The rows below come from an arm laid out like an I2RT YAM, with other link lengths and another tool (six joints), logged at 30 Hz.
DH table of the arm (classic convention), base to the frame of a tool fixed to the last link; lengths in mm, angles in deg. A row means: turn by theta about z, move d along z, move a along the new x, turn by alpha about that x. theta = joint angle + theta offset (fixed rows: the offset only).
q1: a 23.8, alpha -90, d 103.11, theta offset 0
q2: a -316.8, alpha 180, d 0, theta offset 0
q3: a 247.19, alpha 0, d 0, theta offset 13.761
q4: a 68.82, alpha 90, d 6.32, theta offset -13.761
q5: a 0, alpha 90, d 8.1, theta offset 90
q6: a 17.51, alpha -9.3, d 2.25, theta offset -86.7
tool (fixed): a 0, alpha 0, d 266.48, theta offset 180
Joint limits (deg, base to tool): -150..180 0..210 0..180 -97..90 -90..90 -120..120
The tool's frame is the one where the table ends.
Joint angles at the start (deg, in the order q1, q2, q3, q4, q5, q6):
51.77 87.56 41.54 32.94 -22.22 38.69
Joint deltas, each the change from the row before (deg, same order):
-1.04 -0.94 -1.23 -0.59 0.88 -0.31
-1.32 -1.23 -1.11 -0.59 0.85 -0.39
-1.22 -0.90 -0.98 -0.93 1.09 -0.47
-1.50 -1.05 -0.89 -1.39 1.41 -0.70
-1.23 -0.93 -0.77 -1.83 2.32 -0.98
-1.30 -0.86 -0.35 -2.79 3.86 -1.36
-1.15 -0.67 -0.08 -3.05 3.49 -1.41
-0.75 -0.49 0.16 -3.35 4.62 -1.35
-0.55 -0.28 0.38 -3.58 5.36 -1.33
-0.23 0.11 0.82 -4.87 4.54 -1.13
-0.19 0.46 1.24 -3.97 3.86 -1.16
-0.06 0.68 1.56 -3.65 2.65 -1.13
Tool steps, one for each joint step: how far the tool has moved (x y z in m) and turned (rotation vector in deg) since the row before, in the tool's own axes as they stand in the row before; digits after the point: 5 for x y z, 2 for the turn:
-0.00205 -0.01445 -0.00675 1.89 -0.67 0.36
-0.00594 -0.01392 -0.00817 1.81 -1.14 0.27
-0.00367 -0.01653 -0.00641 2.26 -0.82 0.31
-0.00553 -0.01995 -0.00728 2.84 -1.04 0.26
-0.00480 -0.02306 -0.00642 3.64 -1.09 0.03
-0.00786 -0.03064 -0.00648 5.30 -1.55 -0.15
-0.00525 -0.02883 -0.00479 5.05 -0.95 -0.41
-0.00513 -0.03101 -0.00403 5.85 -1.05 -0.60
-0.00508 -0.03294 -0.00332 6.47 -1.05 -0.87
0.00355 -0.03050 -0.00132 6.24 0.67 -1.42
-0.00025 -0.02309 0.00020 5.09 0.31 -1.58
0.00031 -0.01502 0.00104 3.71 0.68 -1.77

